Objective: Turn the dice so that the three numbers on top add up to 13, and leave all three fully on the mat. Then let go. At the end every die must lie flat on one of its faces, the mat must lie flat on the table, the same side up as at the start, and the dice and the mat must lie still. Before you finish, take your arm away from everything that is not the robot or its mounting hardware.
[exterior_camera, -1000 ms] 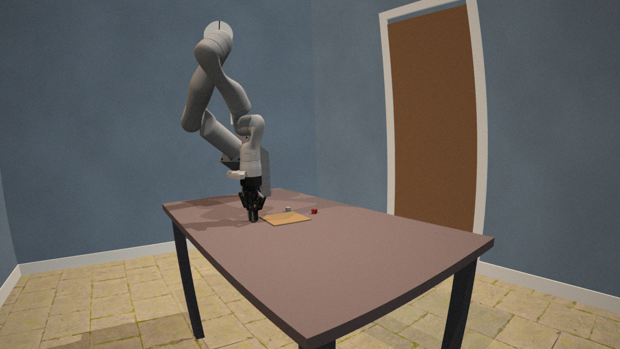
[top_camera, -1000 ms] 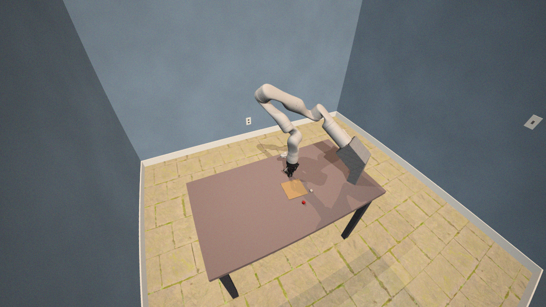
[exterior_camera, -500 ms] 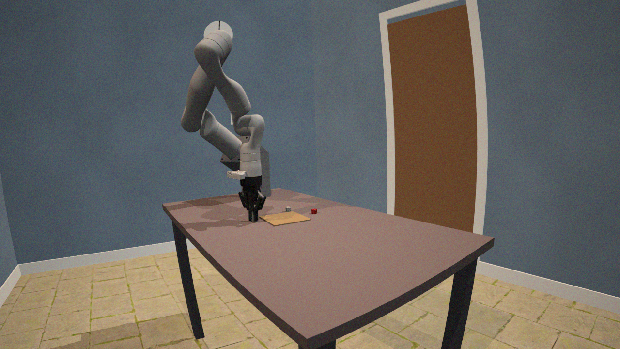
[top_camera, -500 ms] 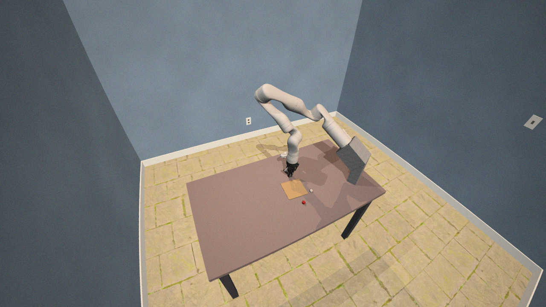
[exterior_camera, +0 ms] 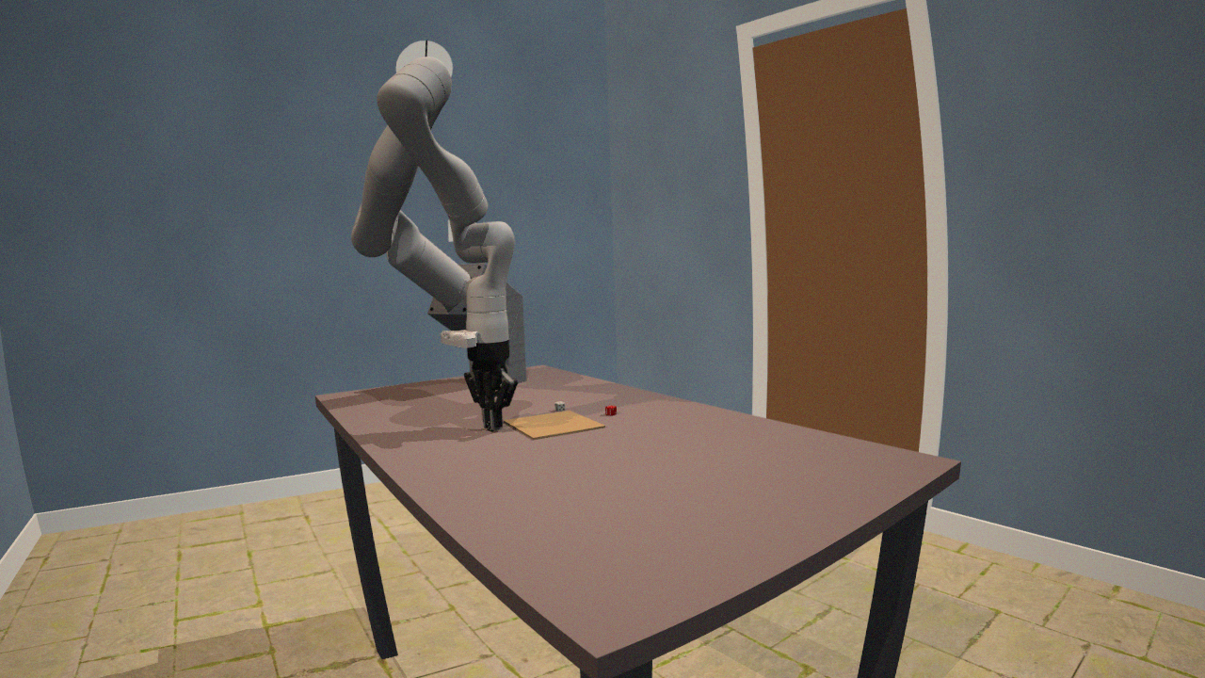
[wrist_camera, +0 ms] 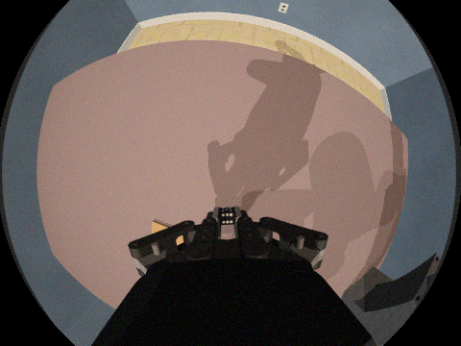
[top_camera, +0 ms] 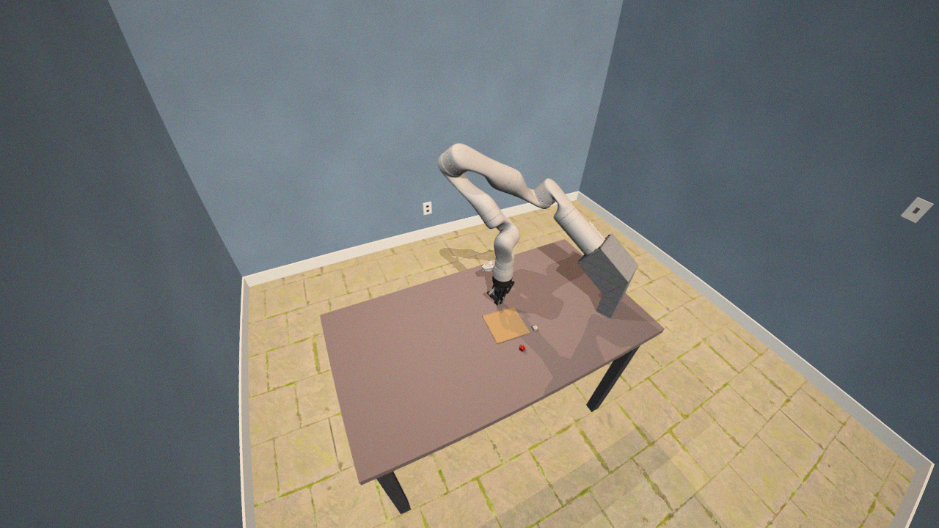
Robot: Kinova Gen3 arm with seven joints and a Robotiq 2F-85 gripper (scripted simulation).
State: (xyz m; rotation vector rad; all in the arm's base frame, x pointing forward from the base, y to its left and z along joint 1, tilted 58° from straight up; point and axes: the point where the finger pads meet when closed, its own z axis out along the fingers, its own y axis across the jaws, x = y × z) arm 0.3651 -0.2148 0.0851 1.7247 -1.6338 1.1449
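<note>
My gripper is now 90 mm to the right of the tan mat, 60 mm short of it and 20 mm above it. Also, from my hand: red die 210 mm to the left, 100 mm ahead, 20 mm below.
</note>
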